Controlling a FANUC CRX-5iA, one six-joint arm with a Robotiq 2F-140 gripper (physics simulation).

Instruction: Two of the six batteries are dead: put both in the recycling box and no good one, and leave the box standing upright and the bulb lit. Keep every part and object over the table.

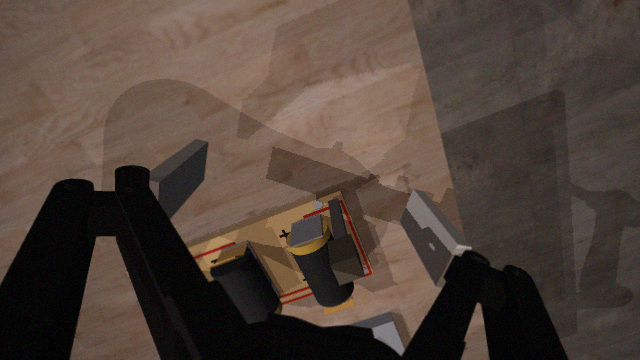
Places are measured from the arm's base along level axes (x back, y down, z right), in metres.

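Pixels of known places: gripper, between the fingertips: [310, 184].
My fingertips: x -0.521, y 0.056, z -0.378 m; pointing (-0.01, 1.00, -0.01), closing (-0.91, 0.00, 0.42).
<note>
For each thing: its top centre in the pictures, then the offset to it from my fingertips. "pt": a spot on its surface instead. Level surfaces: height alone.
- tan circuit board, height of its surface: dy +0.027 m
- black battery with a gold band, centre of its top: [322, 277] dx +0.005, dy -0.009, dz +0.072 m
- second black battery, centre of its top: [244, 304] dx +0.069, dy -0.009, dz +0.085 m
- dark upright strip with a block, a spot on its surface: [347, 257] pt dx -0.015, dy -0.054, dz +0.024 m
- grey tray, a spot on its surface: [387, 335] pt dx -0.043, dy +0.034, dz +0.198 m
- wooden table's, height of its surface: dy +0.037 m
My gripper [310, 184] is open and empty, its two pads wide apart above the tan circuit board [267, 232]. One black battery with a gold band [315, 275] lies in the board's right bay between the pads. A second black battery [245, 287] lies in the bay to its left, partly covered by the gripper's left finger and body. The left part of the board is hidden behind that finger. The recycling box does not show, and I cannot make out a lit bulb.
A dark upright strip with a block [347, 257] stands on the board's right end, beside the right battery. A corner of a grey tray [387, 335] shows at the bottom. The wooden table's [200, 55] right edge borders the dark grey floor [500, 65]. Shadows cross both.
</note>
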